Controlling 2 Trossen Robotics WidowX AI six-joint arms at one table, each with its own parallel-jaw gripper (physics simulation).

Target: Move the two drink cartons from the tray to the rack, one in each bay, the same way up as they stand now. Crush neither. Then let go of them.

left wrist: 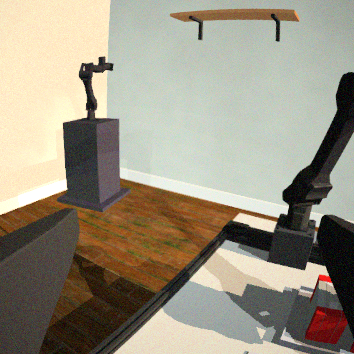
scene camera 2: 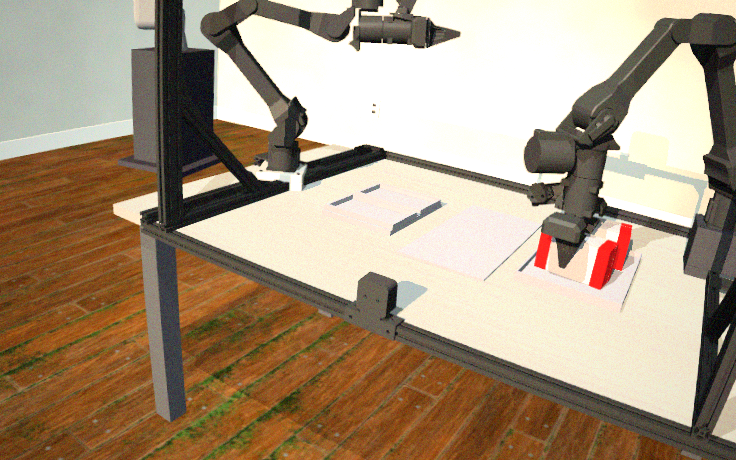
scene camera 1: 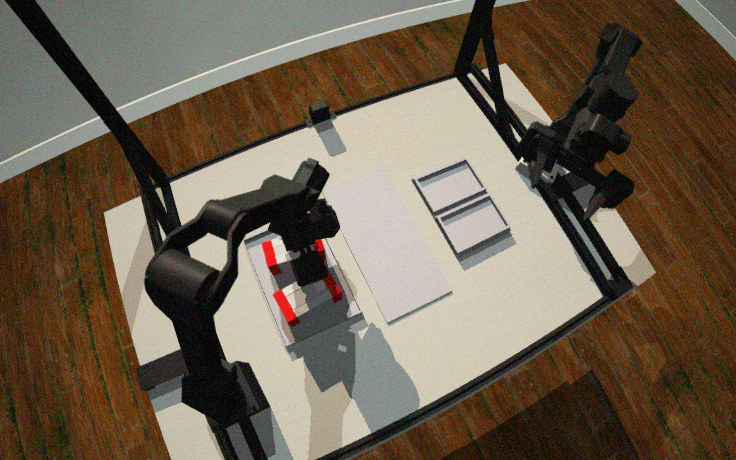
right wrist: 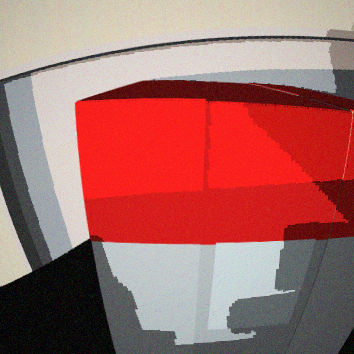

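Pixels of known places: left gripper, fingertip midpoint: (left wrist: pixel 203 225) (scene camera 2: pixel 457 33) (scene camera 1: pixel 560 203); right gripper, fingertip midpoint: (scene camera 2: pixel 566 262) (scene camera 1: pixel 301 252); left arm's base at its link origin: (scene camera 2: pixel 282 167); right arm's base at its link origin: (left wrist: pixel 296 224) (scene camera 2: pixel 722 226) (scene camera 1: pixel 224 396).
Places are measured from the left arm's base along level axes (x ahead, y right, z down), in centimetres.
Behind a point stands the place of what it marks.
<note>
Two white cartons with red ends lie in the shallow tray (scene camera 1: pixel 325 321) @(x 63.1, y 23.6, z 3.0 cm) (scene camera 2: pixel 575 291) @(x 52.6, y 45.4, z 2.2 cm) (right wrist: pixel 55 125) @(x 47.6, y 38.8, z 3.0 cm). One carton (scene camera 1: pixel 271 257) @(x 59.2, y 39.1, z -3.7 cm) (scene camera 2: pixel 603 266) @(x 57.6, y 42.4, z -1.1 cm) (right wrist: pixel 150 145) is the upper one in scene camera 1 and the nearer in scene camera 2. My right gripper (scene camera 1: pixel 310 271) (scene camera 2: pixel 567 253) @(x 53.9, y 36.0, z 1.4 cm) is lowered over it and shut on its sides, partly closed; the far finger is hidden. The other carton (scene camera 1: pixel 284 306) @(x 65.8, y 30.9, z -3.8 cm) (scene camera 2: pixel 625 246) @(x 64.8, y 34.1, z -1.7 cm) (left wrist: pixel 327 325) @(x 55.8, y 26.1, z -1.4 cm) lies beside it. The two-bay rack (scene camera 1: pixel 460 204) @(x 23.4, y 12.6, z 2.6 cm) (scene camera 2: pixel 409 221) @(x 27.7, y 19.4, z 2.8 cm) holds no carton. My left gripper (scene camera 1: pixel 563 192) @(x 35.0, y 0.1, z -32.6 cm) (scene camera 2: pixel 450 34) @(x 35.0, y 0.1, z -32.6 cm) (left wrist: pixel 203 225) @(x 35.0, y 0.1, z -32.6 cm) is open and empty, high and away from the rack.
A flat pale board (scene camera 1: pixel 390 244) @(x 41.0, y 21.3, z 3.2 cm) (scene camera 2: pixel 472 241) @(x 39.1, y 25.9, z 3.2 cm) lies between tray and rack. A small dark box (scene camera 1: pixel 319 111) @(x 22.3, y 53.9, z -1.2 cm) (scene camera 2: pixel 376 294) @(x 21.2, y 56.1, z -0.3 cm) is fixed at the table's edge. Black frame posts (scene camera 1: pixel 480 37) @(x -14.4, y 29.3, z -13.2 cm) (scene camera 2: pixel 169 113) @(x -14.4, y 32.5, z -17.2 cm) rise at the table's ends.
</note>
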